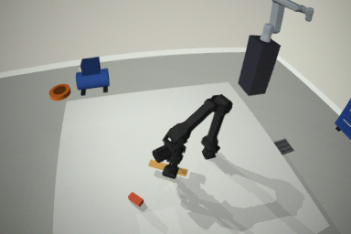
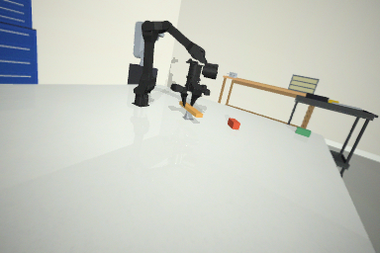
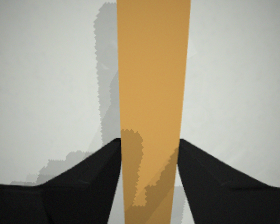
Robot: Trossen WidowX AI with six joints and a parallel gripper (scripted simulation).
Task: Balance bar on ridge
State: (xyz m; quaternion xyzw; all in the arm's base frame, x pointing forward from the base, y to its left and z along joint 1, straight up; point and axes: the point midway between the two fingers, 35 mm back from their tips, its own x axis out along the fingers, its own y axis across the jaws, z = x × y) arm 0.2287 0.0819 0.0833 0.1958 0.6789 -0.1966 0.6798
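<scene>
The bar lies 2 cm ahead of my gripper tip and 2 cm to the right of it. Also, from my gripper tip: red block (21 cm ahead, 11 cm to the left, 3 cm below); green block (51 cm ahead, 42 cm to the left, 3 cm below).
</scene>
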